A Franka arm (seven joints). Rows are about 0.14 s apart.
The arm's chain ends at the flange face. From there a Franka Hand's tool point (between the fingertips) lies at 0.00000 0.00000 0.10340 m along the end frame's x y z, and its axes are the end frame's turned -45 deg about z.
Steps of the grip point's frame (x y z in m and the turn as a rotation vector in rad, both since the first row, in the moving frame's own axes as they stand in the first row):
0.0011 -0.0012 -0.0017 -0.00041 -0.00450 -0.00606
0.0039 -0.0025 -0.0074 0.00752 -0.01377 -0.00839
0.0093 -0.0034 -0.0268 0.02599 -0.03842 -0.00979
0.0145 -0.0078 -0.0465 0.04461 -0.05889 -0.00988
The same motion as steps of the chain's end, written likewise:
0.0002 -0.0020 -0.0017 -0.00347 -0.00289 -0.00606
0.0025 -0.0050 -0.0074 -0.00442 -0.01505 -0.00839
0.0089 -0.0099 -0.0267 -0.00879 -0.04554 -0.00979
0.0123 -0.0168 -0.0462 -0.01010 -0.07319 -0.00988

